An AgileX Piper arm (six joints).
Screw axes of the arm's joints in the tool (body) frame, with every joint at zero. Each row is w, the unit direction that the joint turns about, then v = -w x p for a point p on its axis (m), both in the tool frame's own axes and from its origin. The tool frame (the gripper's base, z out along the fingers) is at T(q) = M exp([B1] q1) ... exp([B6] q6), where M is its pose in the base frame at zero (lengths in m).
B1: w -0.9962 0 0.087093 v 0.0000 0.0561 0.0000
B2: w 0 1 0 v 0.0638 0.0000 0.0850
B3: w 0 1 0 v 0.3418 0.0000 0.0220
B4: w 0 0 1 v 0.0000 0.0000 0.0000
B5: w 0 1 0 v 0.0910 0.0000 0.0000
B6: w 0 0 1 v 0.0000 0.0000 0.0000
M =
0.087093 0 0.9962 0.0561
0 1 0 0.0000
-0.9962 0 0.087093 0.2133
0 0 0 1
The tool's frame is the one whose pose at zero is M.
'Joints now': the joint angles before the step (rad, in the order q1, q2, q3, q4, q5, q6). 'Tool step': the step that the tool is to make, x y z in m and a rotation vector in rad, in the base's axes. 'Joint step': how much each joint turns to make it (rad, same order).
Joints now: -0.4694, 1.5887, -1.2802, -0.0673, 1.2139, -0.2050
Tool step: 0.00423, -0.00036, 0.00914, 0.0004, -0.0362, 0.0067
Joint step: 0.0000, 0.0000, -0.0351, 0.0188, 0.0024, -0.0108
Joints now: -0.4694, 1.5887, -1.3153, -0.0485, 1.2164, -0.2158
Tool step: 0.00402, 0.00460, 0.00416, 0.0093, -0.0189, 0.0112
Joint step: 0.0144, 0.0000, -0.0160, 0.0170, 0.0032, 0.0000
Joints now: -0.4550, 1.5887, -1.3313, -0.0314, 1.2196, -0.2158
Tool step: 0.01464, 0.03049, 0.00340, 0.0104, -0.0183, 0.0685
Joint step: 0.1057, 0.0000, -0.0128, 0.0101, 0.0010, 0.0362
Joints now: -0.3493, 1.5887, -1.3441, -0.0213, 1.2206, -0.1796
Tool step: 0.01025, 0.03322, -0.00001, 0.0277, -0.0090, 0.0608
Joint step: 0.1056, 0.0000, 0.0000, 0.0213, -0.0001, 0.0422
